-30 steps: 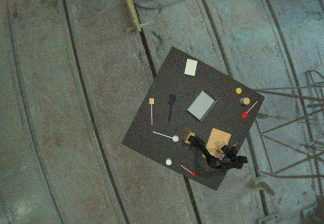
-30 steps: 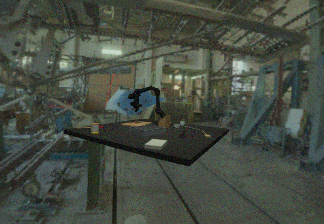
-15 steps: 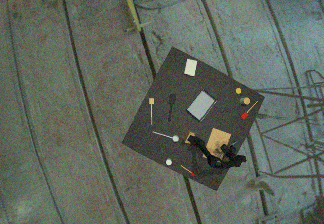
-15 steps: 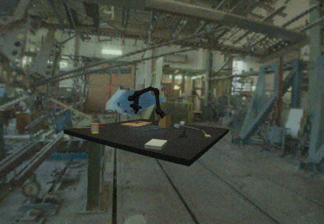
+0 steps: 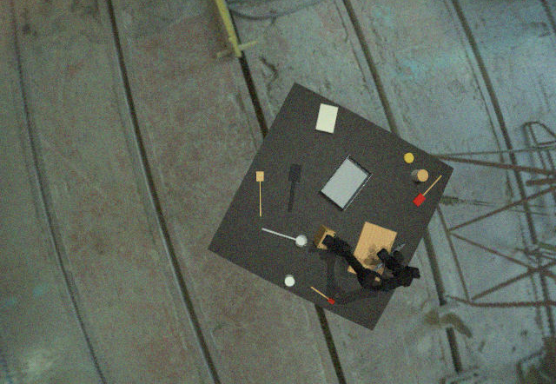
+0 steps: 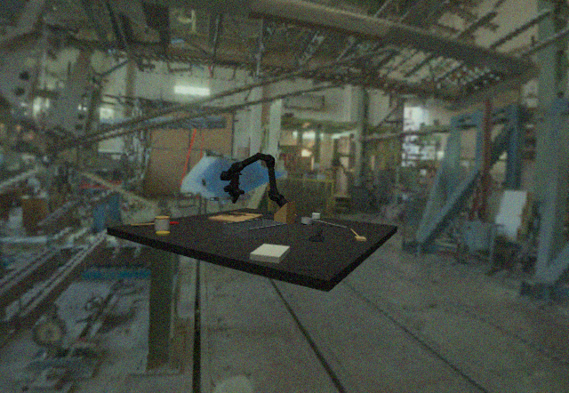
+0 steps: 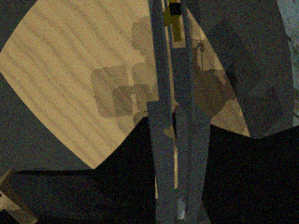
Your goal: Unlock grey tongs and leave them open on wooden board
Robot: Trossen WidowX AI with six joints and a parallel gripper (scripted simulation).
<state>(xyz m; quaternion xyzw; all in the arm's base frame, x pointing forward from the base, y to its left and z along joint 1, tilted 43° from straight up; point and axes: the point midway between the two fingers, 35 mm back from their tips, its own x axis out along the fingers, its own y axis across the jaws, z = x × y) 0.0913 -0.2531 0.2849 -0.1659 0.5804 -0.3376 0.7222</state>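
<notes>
My gripper tip is 100 mm above the wooden board, 30 mm to the right of it and 10 mm past it. Round my gripper tip: red spatula 540 mm ahead, 100 mm below, 90 mm to the right; then roasting tin 440 mm to the left, 290 mm ahead, 80 mm below; then white cylinder 470 mm behind, 410 mm to the left, 90 mm below.
</notes>
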